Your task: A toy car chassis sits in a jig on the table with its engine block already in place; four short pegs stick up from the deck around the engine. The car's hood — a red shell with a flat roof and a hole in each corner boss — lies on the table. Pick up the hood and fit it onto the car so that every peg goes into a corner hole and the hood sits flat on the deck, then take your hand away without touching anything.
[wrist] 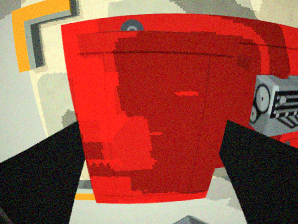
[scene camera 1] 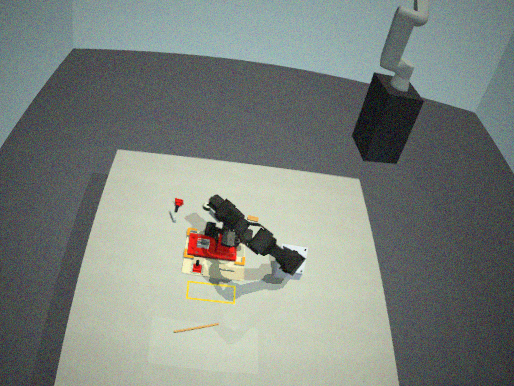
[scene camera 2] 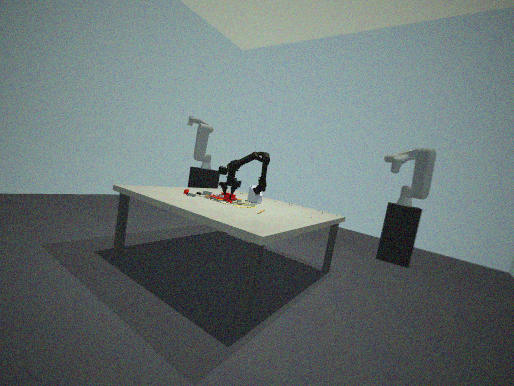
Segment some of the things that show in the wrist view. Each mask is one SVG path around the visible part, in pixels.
The gripper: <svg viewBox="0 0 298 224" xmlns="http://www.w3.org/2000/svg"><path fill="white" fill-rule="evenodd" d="M226 120L225 133L223 133L218 155L221 157L227 176L230 177L229 180L231 185L233 185L235 194L237 194L237 200L239 205L241 205L247 224L298 224L298 148L271 139L271 137L262 135L258 131L251 131L245 125L239 125L231 120ZM78 120L68 125L67 128L61 128L60 131L53 133L52 136L49 135L47 139L41 140L39 144L33 145L27 151L24 149L19 155L1 161L0 224L69 224L74 197L76 197L77 186L80 183L78 180L80 180L85 161L84 145L82 145Z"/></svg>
A red hood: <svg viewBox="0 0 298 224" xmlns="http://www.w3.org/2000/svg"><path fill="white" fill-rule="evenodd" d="M71 35L69 37L71 47L69 48L71 48L74 99L76 99L78 124L80 124L82 145L84 145L86 168L88 168L93 196L96 198L97 204L101 204L101 202L106 202L106 204L149 204L149 202L174 202L205 198L210 183L212 183L218 152L220 152L223 133L225 133L227 113L229 113L231 93L233 93L234 76L235 72L237 72L235 67L237 67L239 40L234 39L234 37L189 34L189 32L105 31L93 32L93 34Z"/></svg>
